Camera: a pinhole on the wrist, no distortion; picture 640 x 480 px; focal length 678.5 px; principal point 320.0 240.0 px. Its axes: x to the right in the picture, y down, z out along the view. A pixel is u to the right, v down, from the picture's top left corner.
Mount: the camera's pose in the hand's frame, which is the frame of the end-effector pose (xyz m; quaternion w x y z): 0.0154 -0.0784 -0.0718 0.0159 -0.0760 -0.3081 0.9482
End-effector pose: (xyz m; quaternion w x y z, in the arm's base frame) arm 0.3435 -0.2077 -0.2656 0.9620 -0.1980 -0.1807 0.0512
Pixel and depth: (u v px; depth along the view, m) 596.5 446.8 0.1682
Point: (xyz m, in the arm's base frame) 0.2688 -0.4072 -0.1861
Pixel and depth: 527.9 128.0 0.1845
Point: 0.2517 -0.3320 -0.1522
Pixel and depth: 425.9 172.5 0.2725
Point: 0.2277 -0.3569 -0.0700
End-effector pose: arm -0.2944 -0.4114 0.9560 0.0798 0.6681 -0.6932 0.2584
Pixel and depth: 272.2 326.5 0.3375
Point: 0.0493 -0.4740 0.8788
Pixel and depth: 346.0 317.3 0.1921
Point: -0.0759 -0.4188 0.9407
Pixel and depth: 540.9 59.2 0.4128
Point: 0.0063 -0.3854 0.6680
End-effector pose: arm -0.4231 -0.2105 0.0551 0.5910 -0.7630 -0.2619 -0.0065
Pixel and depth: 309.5 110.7 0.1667
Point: -0.5153 -0.1164 0.1629
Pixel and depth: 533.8 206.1 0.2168
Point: -0.6041 -0.1236 0.1692
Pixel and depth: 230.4 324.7 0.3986
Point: -0.6289 0.0536 0.3083
